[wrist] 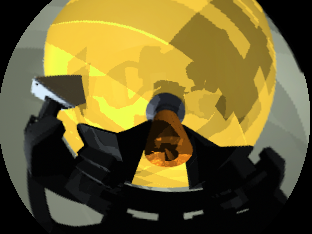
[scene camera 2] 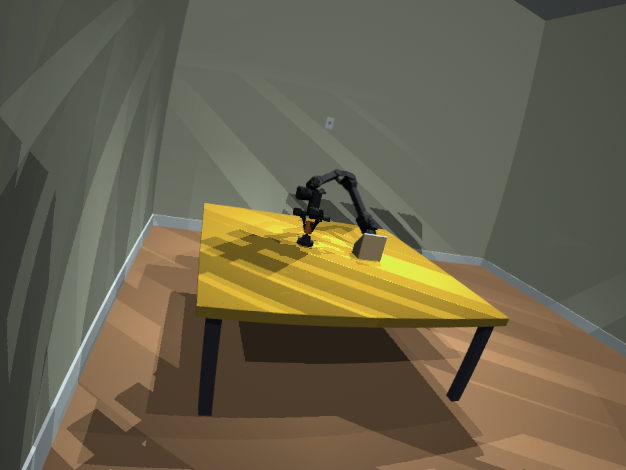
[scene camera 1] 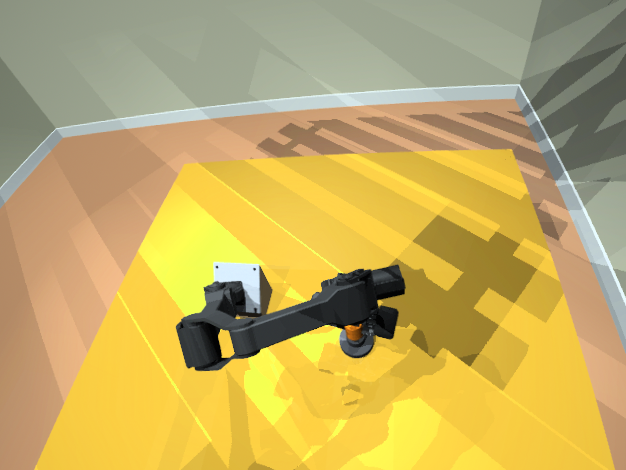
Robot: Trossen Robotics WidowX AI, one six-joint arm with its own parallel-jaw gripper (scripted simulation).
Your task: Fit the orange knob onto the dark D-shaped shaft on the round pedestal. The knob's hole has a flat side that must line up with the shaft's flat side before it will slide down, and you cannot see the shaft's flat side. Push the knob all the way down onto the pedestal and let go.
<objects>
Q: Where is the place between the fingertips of my gripper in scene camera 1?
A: At 354, 330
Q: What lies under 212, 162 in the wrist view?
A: My gripper.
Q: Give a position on a round dark pedestal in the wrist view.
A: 165, 101
</objects>
